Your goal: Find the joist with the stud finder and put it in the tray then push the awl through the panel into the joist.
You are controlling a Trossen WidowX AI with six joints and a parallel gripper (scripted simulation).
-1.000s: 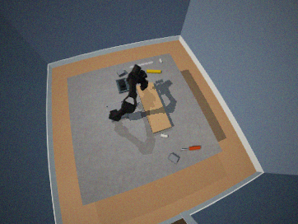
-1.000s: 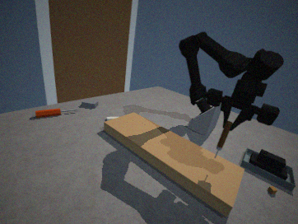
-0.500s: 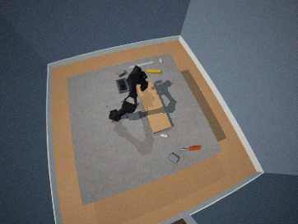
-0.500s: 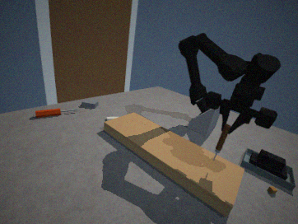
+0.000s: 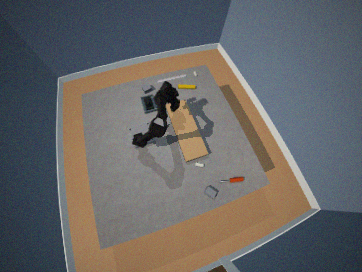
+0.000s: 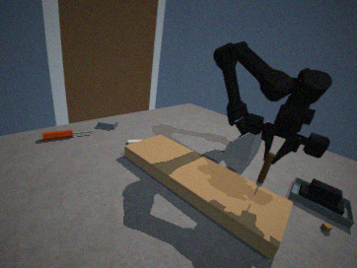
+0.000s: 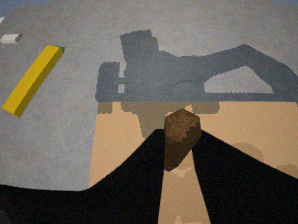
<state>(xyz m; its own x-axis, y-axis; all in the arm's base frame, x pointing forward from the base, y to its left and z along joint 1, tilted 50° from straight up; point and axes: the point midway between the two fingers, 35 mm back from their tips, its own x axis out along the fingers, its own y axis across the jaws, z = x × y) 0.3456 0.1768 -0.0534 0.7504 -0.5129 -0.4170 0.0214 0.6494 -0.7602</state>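
Now: the awl 5 cm below my gripper tip. Round my gripper tip: black stud finder: 22 cm behind, 15 cm to the left, 11 cm below; small orange cube: 19 cm to the left, 16 cm below, 10 cm behind; tray: 22 cm behind, 17 cm to the left, 15 cm below.
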